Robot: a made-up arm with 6 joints.
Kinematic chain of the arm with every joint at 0, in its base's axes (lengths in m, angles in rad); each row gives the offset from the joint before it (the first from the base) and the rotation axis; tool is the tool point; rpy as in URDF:
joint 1: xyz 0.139 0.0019 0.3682 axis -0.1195 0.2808 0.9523
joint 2: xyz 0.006 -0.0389 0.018 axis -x
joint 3: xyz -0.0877 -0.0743 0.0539 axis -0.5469 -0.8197 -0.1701
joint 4: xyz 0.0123 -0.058 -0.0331 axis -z
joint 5: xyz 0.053 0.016 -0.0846 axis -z
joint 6: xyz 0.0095 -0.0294 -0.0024 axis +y
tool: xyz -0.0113 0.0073 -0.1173 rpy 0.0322 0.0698 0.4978
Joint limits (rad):
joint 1: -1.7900..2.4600
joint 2: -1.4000..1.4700
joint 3: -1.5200..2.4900
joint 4: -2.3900..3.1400
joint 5: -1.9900..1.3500
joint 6: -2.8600..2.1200
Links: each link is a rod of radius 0.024 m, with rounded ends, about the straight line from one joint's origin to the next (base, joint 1, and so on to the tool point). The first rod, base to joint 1, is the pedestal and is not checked.
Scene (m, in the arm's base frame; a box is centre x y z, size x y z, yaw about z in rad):
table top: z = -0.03
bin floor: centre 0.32 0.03 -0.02 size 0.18 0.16 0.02 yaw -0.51
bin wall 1: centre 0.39 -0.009 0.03 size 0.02 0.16 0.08 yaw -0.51
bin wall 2: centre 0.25 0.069 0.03 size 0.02 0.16 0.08 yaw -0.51
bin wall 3: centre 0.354 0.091 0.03 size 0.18 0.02 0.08 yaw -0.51
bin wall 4: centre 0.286 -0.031 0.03 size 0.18 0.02 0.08 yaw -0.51
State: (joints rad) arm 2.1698 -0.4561 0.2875 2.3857 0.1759 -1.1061
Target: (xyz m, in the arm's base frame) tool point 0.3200 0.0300 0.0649
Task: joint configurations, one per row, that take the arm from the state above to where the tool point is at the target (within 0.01 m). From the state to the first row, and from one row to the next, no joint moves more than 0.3 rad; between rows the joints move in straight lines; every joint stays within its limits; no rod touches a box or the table.
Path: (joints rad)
1: 2.2027 -0.4058 0.3110 2.2382 0.1106 -0.8645
2: 2.2357 -0.3554 0.3345 2.0908 0.0452 -0.6229
3: 2.2686 -0.3051 0.3580 1.9433 -0.0201 -0.3813
4: 2.3016 -0.2548 0.3816 1.7959 -0.0854 -0.1397
5: 2.3345 -0.2044 0.4051 1.6484 -0.1508 0.1019
6: 2.3659 -0.3362 0.4370 1.6433 -0.1975 -0.1651
7: 2.3972 -0.4679 0.4690 1.6382 -0.2443 -0.4322
8: 2.4286 -0.5997 0.5010 1.6331 -0.2910 -0.6993
9: 2.4600 -0.7315 0.5329 1.6280 -0.3378 -0.9663

